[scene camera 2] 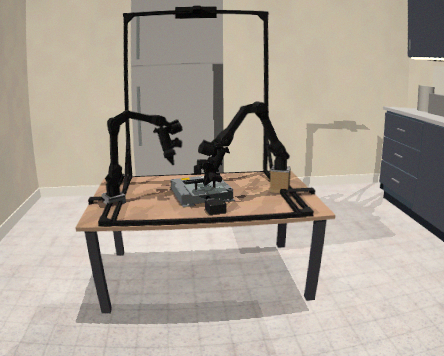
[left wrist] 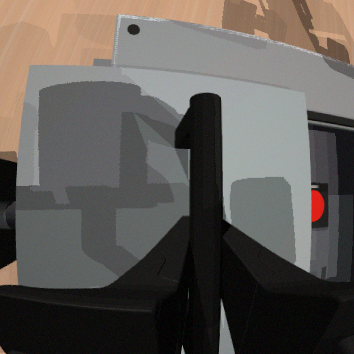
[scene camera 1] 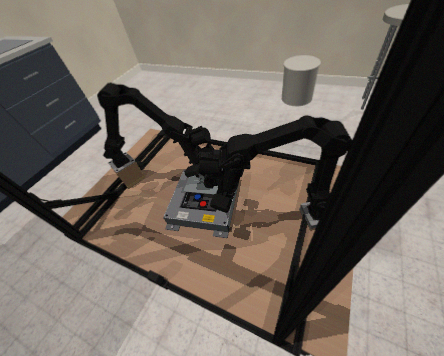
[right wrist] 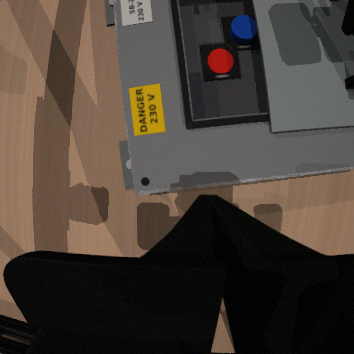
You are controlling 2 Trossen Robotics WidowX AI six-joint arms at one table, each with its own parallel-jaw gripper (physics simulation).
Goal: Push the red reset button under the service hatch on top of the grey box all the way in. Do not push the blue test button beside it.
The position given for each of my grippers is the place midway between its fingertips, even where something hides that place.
My right gripper (scene camera 1: pixel 225 198) is shut, with nothing in its grasp. Further things: my left gripper (left wrist: pixel 199 223) and a grey box (scene camera 1: pixel 175 216).
My right gripper shows as well in the right wrist view (right wrist: pixel 206 203). The grey box shows as well in the left wrist view (left wrist: pixel 144 42) and in the right wrist view (right wrist: pixel 160 154).
